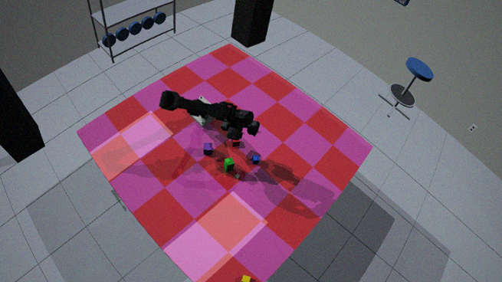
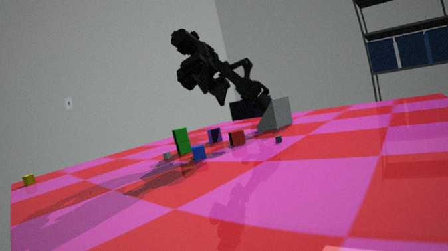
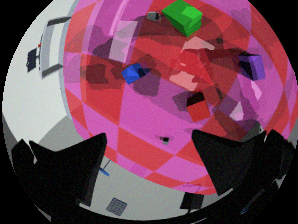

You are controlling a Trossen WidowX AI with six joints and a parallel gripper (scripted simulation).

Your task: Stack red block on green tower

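My gripper tip is 120 mm above the red block and 60 mm past it. Also, from my gripper tip: blue block: 120 mm below, 90 mm ahead; then purple block: 150 mm to the right, 110 mm below, 110 mm behind; then small dark cube: 140 mm to the left, 130 mm below, 60 mm behind.
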